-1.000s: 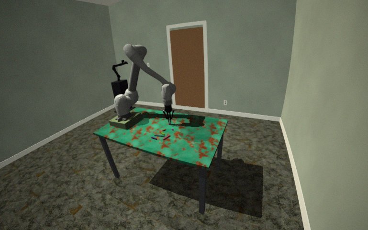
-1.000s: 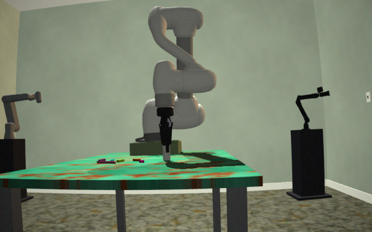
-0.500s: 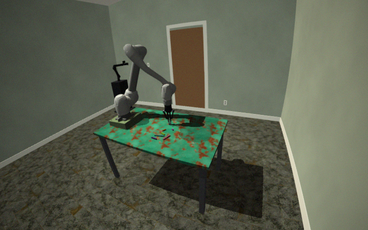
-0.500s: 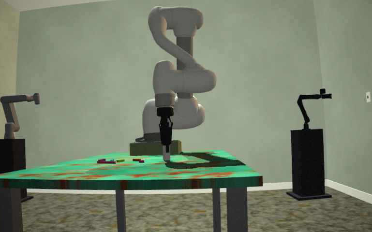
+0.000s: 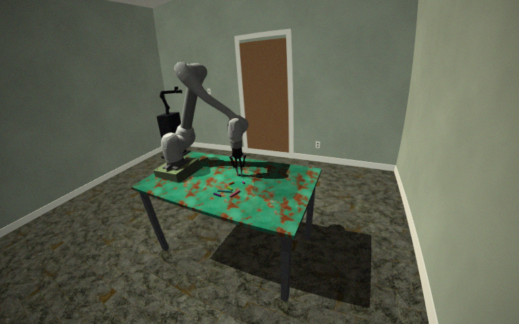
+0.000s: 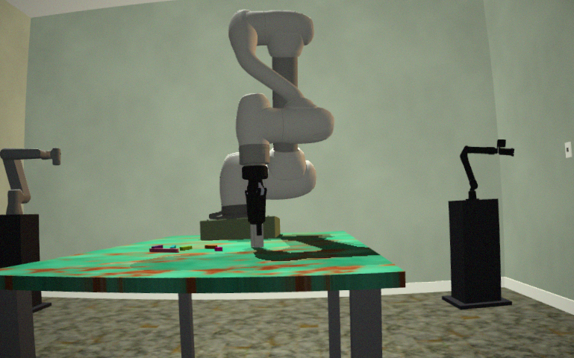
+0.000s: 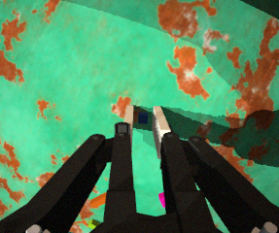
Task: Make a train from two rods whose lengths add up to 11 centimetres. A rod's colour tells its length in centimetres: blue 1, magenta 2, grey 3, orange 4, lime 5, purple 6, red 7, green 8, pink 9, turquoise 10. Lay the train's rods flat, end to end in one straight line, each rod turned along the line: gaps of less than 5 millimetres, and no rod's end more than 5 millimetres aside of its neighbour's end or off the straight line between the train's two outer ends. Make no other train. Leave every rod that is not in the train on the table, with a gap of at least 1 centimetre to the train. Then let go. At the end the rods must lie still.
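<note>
Now: the small blue rod 3 cm below my hand. Also, from my hand: lime rod 20 cm to the right, 3 cm below, 2 cm ahead; orange rod 14 cm to the right, 3 cm below; magenta rod 10 cm to the right, 8 cm ahead, 3 cm below.
</note>
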